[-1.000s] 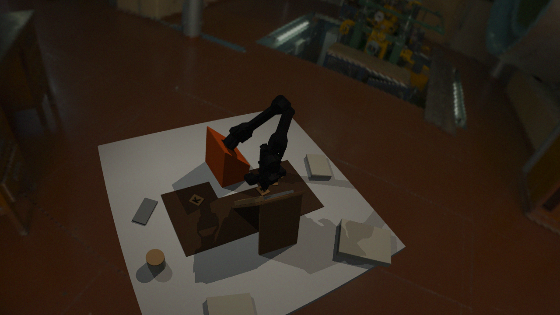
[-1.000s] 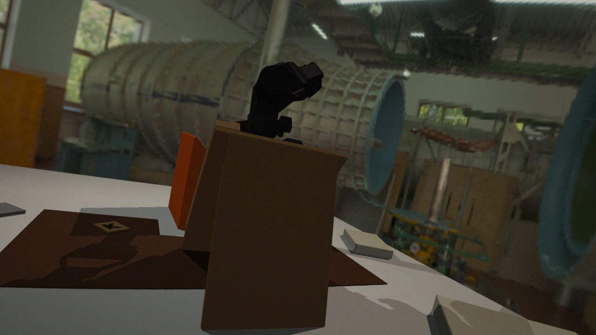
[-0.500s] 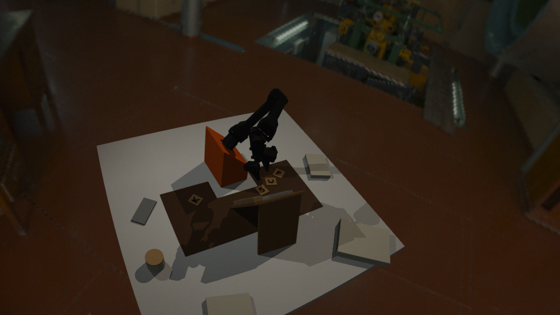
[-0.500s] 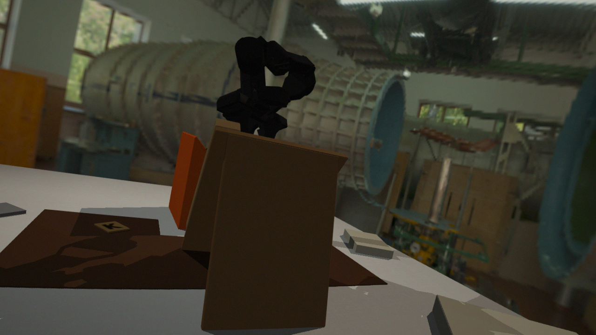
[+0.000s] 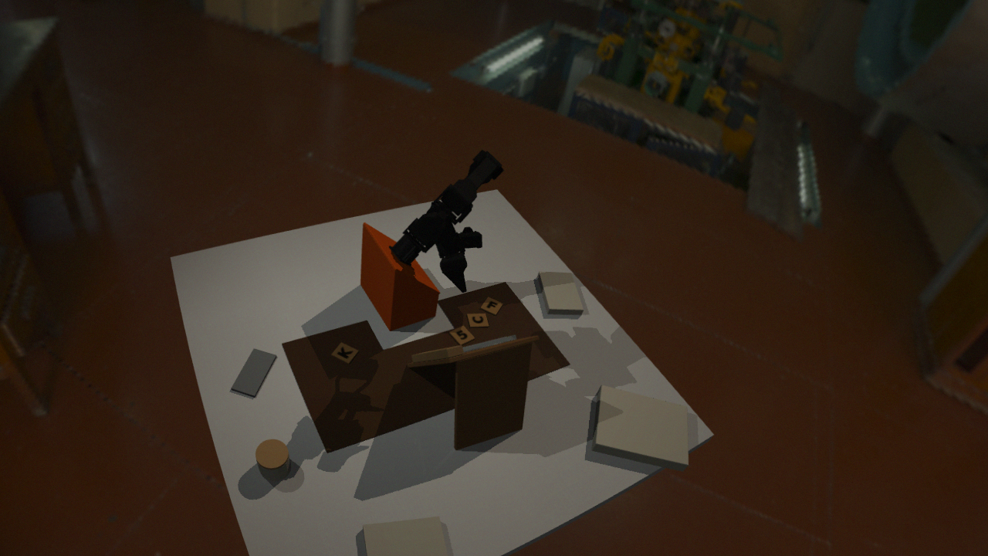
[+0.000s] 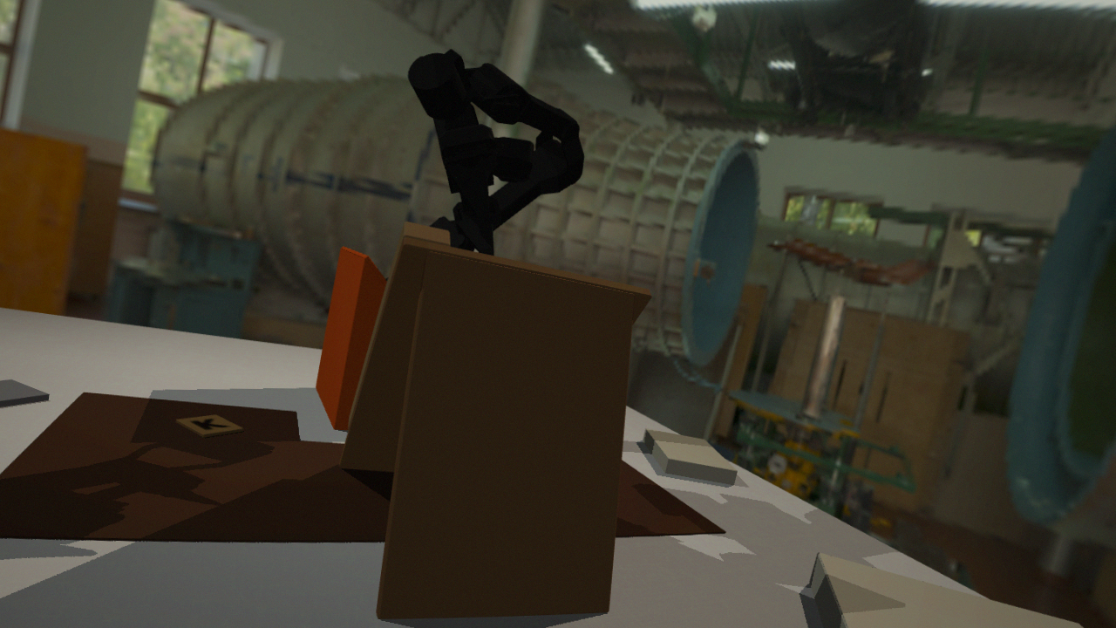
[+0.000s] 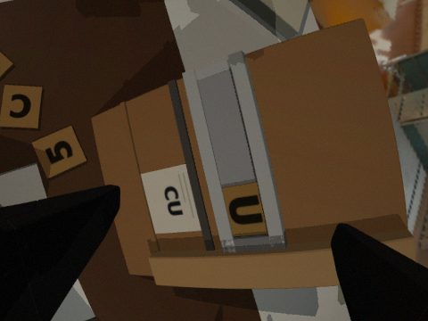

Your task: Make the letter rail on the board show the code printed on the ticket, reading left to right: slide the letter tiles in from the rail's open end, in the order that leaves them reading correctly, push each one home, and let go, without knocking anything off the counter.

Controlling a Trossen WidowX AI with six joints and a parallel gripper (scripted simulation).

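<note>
My gripper tip is now 8 cm past the c tile, 18 cm to the right of it and 30 cm above it. From my gripper tip the other things lie so: white ticket: 4 cm ahead, 3 cm to the right, 21 cm below; k tile: 17 cm behind, 25 cm to the right, 30 cm below; dark brown mat: 8 cm behind, 3 cm to the right, 30 cm below.
</note>
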